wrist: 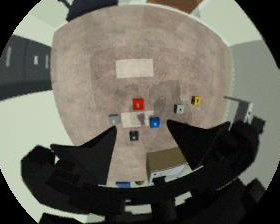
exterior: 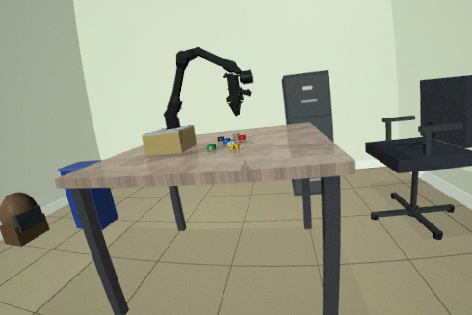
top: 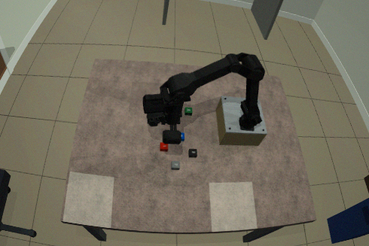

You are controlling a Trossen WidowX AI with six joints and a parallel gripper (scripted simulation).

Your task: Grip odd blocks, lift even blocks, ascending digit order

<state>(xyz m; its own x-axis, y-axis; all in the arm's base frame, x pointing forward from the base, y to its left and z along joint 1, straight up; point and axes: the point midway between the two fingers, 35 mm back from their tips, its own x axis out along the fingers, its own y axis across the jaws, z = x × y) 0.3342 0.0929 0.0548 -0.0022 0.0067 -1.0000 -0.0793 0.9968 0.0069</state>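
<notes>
Now: the red block 10 mm ahead of my gripper tip and 120 mm below it. The rest, counted from my gripper tip: grey block 40 mm behind, 80 mm to the left, 120 mm below; blue block 60 mm behind, 60 mm to the right, 120 mm below; black block 110 mm behind, 20 mm to the left, 120 mm below.
</notes>
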